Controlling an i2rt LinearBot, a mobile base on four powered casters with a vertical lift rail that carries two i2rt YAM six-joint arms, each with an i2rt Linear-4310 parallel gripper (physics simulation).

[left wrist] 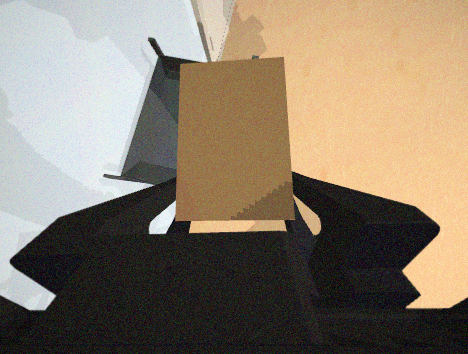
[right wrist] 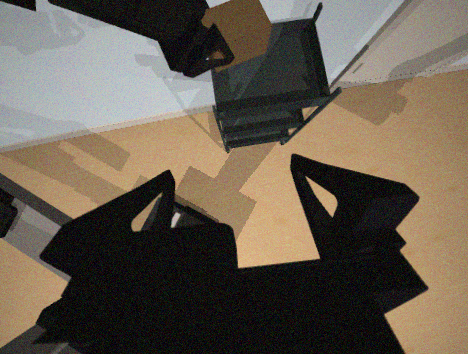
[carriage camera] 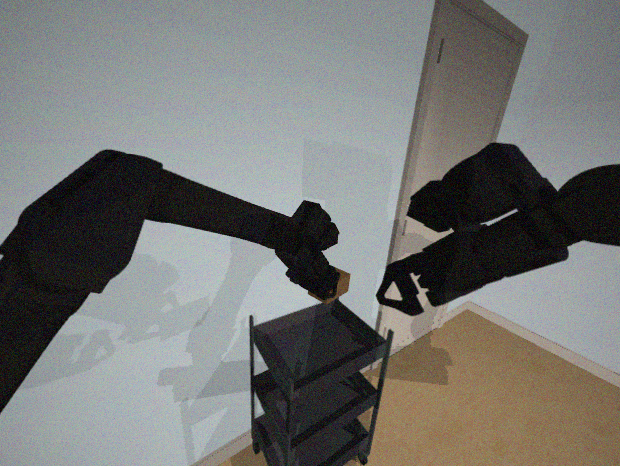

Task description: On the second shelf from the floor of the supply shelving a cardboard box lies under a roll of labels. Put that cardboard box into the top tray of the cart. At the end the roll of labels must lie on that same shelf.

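Places are measured from the left arm's base along level axes (x ahead, y left, z up), in centimetres.
Pixels of known places: left gripper, fingertip midpoint: (left wrist: 235, 176) (right wrist: 223, 43) (carriage camera: 324, 289); right gripper, fingertip midpoint: (right wrist: 231, 168) (carriage camera: 399, 291).
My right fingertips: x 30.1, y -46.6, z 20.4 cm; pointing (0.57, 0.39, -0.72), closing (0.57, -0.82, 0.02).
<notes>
Behind a point stands the place of what it marks.
The cardboard box (carriage camera: 343, 281) {x 48.8, y -39.6, z 10.6 cm} (left wrist: 232, 135) {x 49.4, y -36.3, z 11.7 cm} (right wrist: 245, 32) {x 48.4, y -38.6, z 11.7 cm} is held in my left gripper (carriage camera: 328, 290) {x 48.0, y -35.1, z 8.3 cm} (left wrist: 235, 176) {x 48.0, y -35.1, z 8.3 cm}, which is shut on it. In the carriage camera the box appears above the back corner of the cart's top tray (carriage camera: 340, 364) {x 68.4, y -44.3, z -36.0 cm} (left wrist: 150, 125) {x 87.8, y -24.7, z -35.5 cm} (right wrist: 270, 100) {x 67.0, y -42.8, z -36.0 cm}; in the right wrist view it overlaps the tray's upper left part. The height between them is hard to judge. No load shows in the visible part of the tray. My right gripper (right wrist: 231, 168) {x 30.1, y -46.6, z 20.4 cm} is open and empty, in front of the cart and to the right in the carriage camera. The roll of labels and the supply shelving do not show.
The dark cart has lower trays (carriage camera: 330, 410) {x 69.9, y -42.8, z -62.5 cm} and upright corner posts (carriage camera: 381, 378) {x 75.1, y -62.7, z -48.1 cm} that rise above the top tray's rim. A pale wall (carriage camera: 200, 100) {x 71.4, y 3.7, z 51.4 cm} is behind it, with a door (carriage camera: 466, 90) {x 154.1, y -104.6, z 73.4 cm} at the right. A grey structure (right wrist: 37, 220) shows at the right wrist view's left edge.
</notes>
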